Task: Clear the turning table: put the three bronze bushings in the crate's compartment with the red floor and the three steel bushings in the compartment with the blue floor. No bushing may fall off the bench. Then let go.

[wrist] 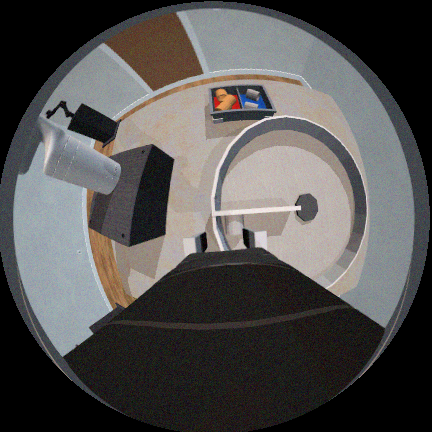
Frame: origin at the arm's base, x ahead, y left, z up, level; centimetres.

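Seen in the pictures: gripper, between the fingertips: (224, 237); arm's base, origin of its link: (110, 177).
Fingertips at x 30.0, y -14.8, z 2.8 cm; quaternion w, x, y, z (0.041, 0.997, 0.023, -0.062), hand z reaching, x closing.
Offsets run from my fingertips to a thing's top centre. "spot": to the spot under its first point.
A steel bushing @[dx +1.1, dy +1.1, dz -6.3 cm] (234, 226) is on the turning table @[dx +18.3, dy +3.8, dz -9.3 cm] (320, 170), near its rim, beside the white bar. My gripper (224, 237) is open and empty; its fingertips are on either side of the bushing in the view, and I cannot tell how far above it they are. The crate @[dx +6.6, dy +38.3, dz -10.4 cm] (236, 116) is at the top. Bronze bushings @[dx +1.0, dy +35.0, dz -11.0 cm] (226, 102) lie in its red-floored compartment @[spot: dx -0.2, dy +36.0, dz -11.7 cm] (216, 103); how many is hard to tell as they overlap. Two steel bushings @[dx +11.5, dy +41.7, dz -11.0 cm] (252, 94) @[dx +9.3, dy +34.3, dz -10.9 cm] (251, 105) lie in its blue-floored compartment @[spot: dx +13.5, dy +41.2, dz -14.3 cm] (260, 99).
A thin white bar @[spot: dx +5.5, dy +3.4, dz -5.2 cm] (257, 210) runs from the turning table's raised rim @[spot: dx +35.7, dy +14.3, dz -5.8 cm] (354, 165) to a dark octagonal hub @[dx +18.3, dy +3.8, dz -9.3 cm] (307, 207). A large dark block (145, 195) stands at the left, with a pale grey robot arm (82, 162) by it. A black box (92, 122) is behind the arm.
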